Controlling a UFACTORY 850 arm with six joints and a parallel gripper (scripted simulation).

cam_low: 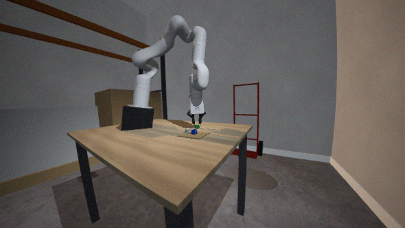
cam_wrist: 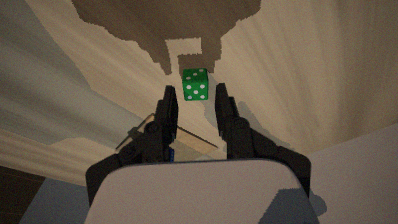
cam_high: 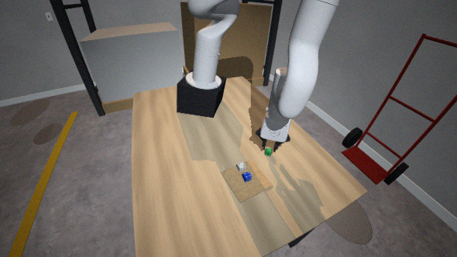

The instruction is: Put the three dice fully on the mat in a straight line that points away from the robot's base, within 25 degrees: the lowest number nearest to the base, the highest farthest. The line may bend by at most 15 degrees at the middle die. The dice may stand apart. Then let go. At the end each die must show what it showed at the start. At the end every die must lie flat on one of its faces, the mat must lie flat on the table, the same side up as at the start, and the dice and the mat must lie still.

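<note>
Right now the green die is 4 cm below my hand. From my hand the other things lie so: white die: 14 cm to the right, 5 cm ahead, 3 cm below; then blue die: 13 cm to the right, 10 cm ahead, 3 cm below; then tan mat: 13 cm to the right, 10 cm ahead, 5 cm below.
</note>
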